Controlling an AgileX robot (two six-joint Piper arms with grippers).
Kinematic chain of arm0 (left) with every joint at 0, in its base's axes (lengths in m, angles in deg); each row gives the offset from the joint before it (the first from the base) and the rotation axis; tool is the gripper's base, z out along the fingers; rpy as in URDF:
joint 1: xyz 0 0 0.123 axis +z
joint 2: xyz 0 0 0 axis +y
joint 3: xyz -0.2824 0 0.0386 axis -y
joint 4: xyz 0.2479 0 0.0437 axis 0.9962 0 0.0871
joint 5: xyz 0 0 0 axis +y
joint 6: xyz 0.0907 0 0.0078 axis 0.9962 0 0.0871
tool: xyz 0 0 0 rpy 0 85 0
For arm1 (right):
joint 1: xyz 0 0 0.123 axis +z
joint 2: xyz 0 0 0 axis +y
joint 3: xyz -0.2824 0 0.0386 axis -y
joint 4: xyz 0.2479 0 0.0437 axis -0.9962 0 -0.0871
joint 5: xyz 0 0 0 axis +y
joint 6: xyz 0.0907 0 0.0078 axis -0.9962 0 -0.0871
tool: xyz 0 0 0 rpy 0 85 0
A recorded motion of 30 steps. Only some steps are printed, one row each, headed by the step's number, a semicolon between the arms.
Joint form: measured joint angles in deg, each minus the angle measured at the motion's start. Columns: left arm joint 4, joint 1, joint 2, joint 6, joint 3, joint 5; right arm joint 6, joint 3, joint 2, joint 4, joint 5, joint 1.
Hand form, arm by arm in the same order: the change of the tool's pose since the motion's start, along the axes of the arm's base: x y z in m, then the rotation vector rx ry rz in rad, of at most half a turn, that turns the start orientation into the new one. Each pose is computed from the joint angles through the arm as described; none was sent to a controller.
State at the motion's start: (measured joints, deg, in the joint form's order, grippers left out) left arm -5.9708 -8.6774 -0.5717 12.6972 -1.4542 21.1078; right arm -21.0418 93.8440 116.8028 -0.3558 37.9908 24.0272
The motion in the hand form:
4: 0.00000 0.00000 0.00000 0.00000 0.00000 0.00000; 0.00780 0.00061 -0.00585 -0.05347 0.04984 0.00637
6: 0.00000 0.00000 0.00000 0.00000 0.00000 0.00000; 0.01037 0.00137 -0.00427 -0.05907 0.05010 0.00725
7: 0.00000 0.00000 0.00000 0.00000 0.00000 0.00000; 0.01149 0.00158 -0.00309 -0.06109 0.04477 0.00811
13: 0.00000 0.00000 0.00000 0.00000 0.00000 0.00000; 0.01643 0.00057 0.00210 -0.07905 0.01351 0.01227
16: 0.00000 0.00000 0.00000 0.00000 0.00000 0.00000; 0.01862 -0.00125 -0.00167 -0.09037 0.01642 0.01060
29: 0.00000 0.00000 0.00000 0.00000 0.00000 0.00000; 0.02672 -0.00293 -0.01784 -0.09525 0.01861 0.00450
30: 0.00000 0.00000 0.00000 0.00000 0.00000 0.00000; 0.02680 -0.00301 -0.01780 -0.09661 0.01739 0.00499
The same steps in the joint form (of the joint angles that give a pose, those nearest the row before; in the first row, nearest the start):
4: 0.00 0.00 0.00 0.00 0.00 0.00; 0.00 4.13 2.82 1.70 5.16 -0.10
6: 0.00 0.00 0.00 0.00 0.00 0.00; 0.00 5.46 3.37 1.99 6.09 -0.10
7: 0.00 0.00 0.00 0.00 0.00 0.00; 0.00 5.92 3.50 2.23 6.18 -0.10
13: 0.00 0.00 0.00 0.00 0.00 0.00; 0.00 7.53 3.89 3.94 6.18 -0.22
16: 0.00 0.00 0.00 0.00 0.00 0.00; 0.00 7.67 4.44 4.49 6.18 -0.46
29: 0.00 0.00 0.00 0.00 0.00 0.00; 0.00 7.96 6.73 4.75 4.38 -1.01
30: 0.00 0.00 0.00 0.00 0.00 0.00; 0.00 7.96 6.73 4.85 4.35 -1.01

